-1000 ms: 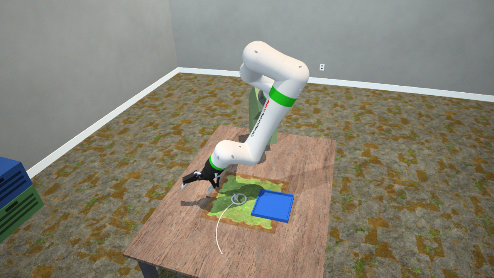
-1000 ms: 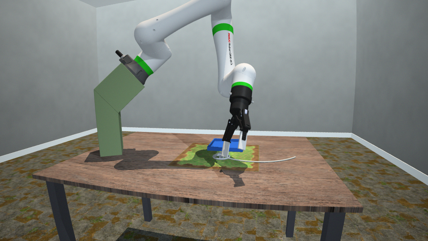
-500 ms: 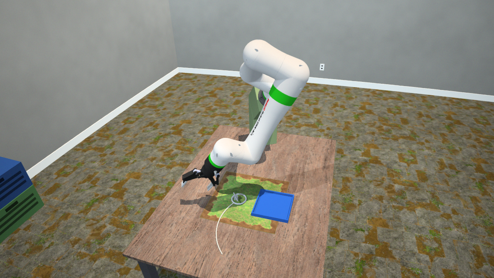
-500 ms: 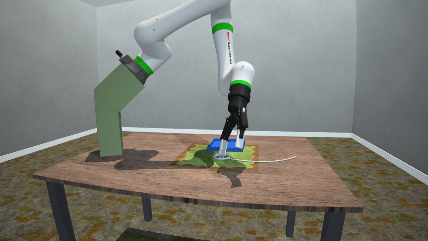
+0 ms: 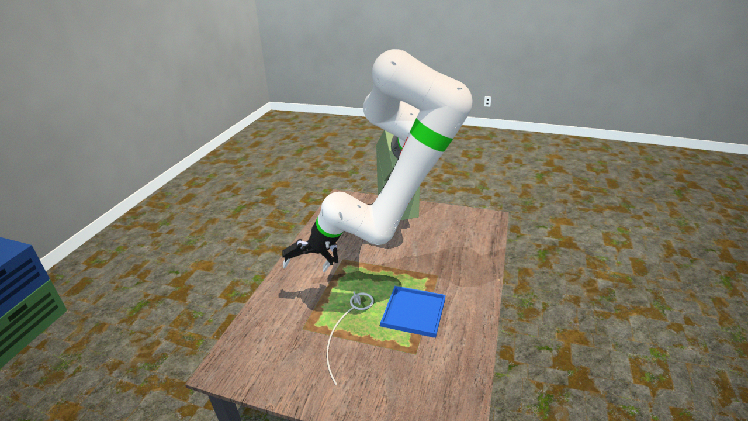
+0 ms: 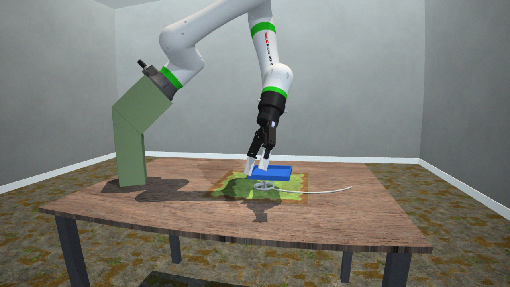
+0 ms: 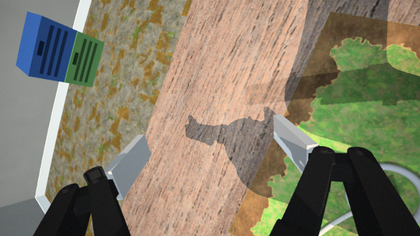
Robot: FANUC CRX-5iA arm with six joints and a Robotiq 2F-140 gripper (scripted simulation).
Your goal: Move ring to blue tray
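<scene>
The grey stake lies 19 cm to the left of my hand, 12 cm below it and 4 cm behind it. The rest, counted from my hand: mat 24 cm to the left, 14 cm below, 7 cm behind; white ring 20 cm to the left, 13 cm below, 4 cm behind; blue tray 40 cm to the left, 12 cm below, 8 cm behind.
</scene>
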